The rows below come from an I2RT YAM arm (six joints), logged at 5 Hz.
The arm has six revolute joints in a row. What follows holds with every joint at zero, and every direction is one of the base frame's. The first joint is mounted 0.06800 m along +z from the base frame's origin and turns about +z. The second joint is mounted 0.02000 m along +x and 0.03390 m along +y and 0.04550 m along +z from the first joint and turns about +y. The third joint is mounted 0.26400 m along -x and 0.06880 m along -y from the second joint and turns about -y. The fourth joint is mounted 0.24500 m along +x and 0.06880 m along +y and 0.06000 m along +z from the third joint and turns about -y. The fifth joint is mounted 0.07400 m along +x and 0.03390 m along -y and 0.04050 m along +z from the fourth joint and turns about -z. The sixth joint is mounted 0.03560 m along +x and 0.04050 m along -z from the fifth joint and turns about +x. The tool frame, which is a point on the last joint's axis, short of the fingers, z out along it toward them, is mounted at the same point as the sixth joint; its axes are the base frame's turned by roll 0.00, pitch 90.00 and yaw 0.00 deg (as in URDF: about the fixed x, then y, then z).
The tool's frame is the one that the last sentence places.
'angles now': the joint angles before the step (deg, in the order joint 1, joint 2, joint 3, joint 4, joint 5, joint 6). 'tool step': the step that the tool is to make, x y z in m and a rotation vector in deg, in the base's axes. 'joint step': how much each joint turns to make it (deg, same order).
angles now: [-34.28 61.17 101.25 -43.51 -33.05 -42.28]
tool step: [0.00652 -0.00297 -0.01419 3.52 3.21 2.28]
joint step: [0.00 -0.08 -2.64 -1.49 -2.37 1.06]
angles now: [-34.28 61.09 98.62 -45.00 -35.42 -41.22]
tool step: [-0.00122 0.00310 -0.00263 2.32 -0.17 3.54]
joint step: [0.00 -0.71 -1.15 0.45 -3.77 1.93]
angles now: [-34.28 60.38 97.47 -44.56 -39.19 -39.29]
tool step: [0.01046 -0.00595 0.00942 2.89 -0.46 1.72]
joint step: [0.00 3.33 3.59 0.53 -2.03 3.16]
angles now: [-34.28 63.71 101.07 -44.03 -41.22 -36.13]
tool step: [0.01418 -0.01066 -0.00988 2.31 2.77 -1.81]
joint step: [0.00 1.94 -0.95 -0.19 1.74 0.79]
